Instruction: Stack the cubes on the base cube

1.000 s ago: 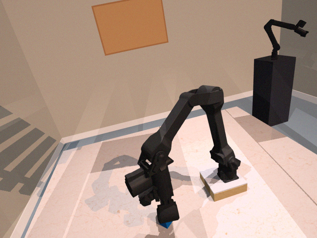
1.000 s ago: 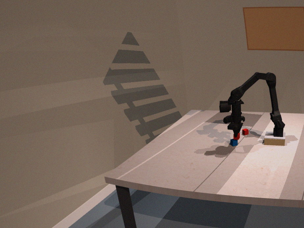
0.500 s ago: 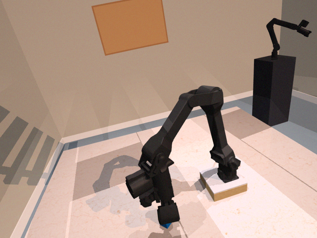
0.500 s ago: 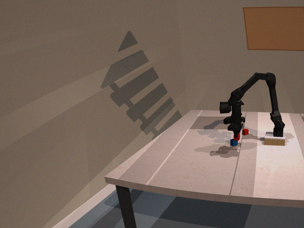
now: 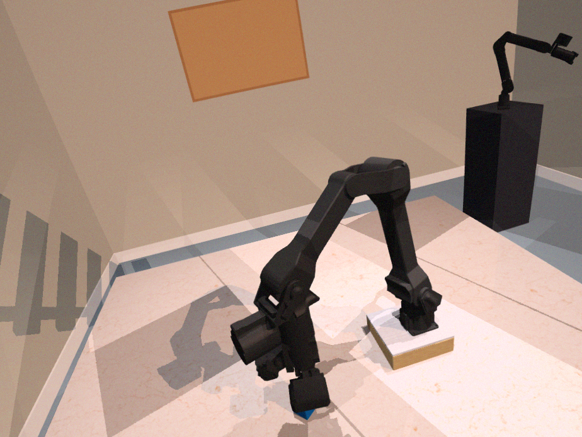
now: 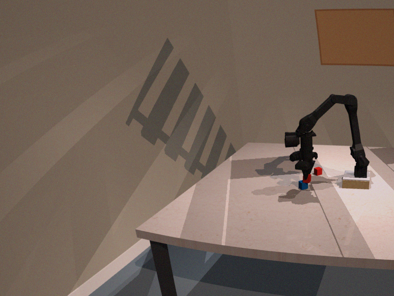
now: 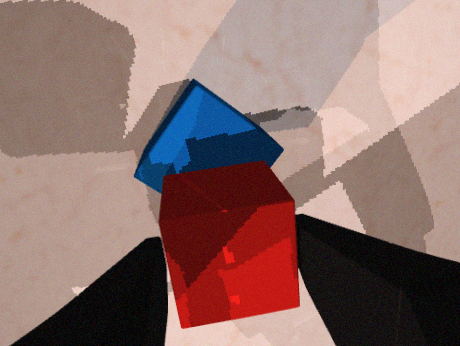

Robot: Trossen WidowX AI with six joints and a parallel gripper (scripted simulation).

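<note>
The blue cube lies 4 cm below my gripper tip and 2 cm ahead of it.
</note>
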